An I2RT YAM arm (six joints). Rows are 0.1 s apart.
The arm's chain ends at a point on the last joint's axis. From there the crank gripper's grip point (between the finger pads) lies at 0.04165 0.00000 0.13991 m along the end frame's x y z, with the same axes.
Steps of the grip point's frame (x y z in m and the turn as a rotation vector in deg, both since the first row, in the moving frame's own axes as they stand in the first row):
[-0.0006 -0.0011 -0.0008 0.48 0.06 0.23]
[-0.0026 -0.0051 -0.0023 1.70 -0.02 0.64]
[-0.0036 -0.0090 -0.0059 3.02 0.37 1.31]
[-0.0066 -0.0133 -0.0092 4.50 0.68 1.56]
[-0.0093 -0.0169 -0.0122 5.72 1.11 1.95]
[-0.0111 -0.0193 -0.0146 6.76 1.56 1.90]
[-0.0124 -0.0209 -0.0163 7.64 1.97 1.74]
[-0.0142 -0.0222 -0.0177 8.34 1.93 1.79]
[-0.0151 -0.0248 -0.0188 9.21 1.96 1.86]
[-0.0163 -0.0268 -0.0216 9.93 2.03 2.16]
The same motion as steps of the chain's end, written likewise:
[-0.0007 -0.0001 -0.0008 0.48 0.06 0.23]
[-0.0026 -0.0014 -0.0023 1.70 -0.02 0.64]
[-0.0046 -0.0026 -0.0055 3.02 0.37 1.31]
[-0.0084 -0.0035 -0.0083 4.50 0.68 1.56]
[-0.0122 -0.0045 -0.0107 5.72 1.11 1.95]
[-0.0151 -0.0043 -0.0125 6.76 1.56 1.90]
[-0.0174 -0.0037 -0.0136 7.64 1.97 1.74]
[-0.0192 -0.0034 -0.0148 8.34 1.93 1.79]
[-0.0202 -0.0040 -0.0156 9.21 1.96 1.86]
[-0.0216 -0.0045 -0.0181 9.93 2.03 2.16]

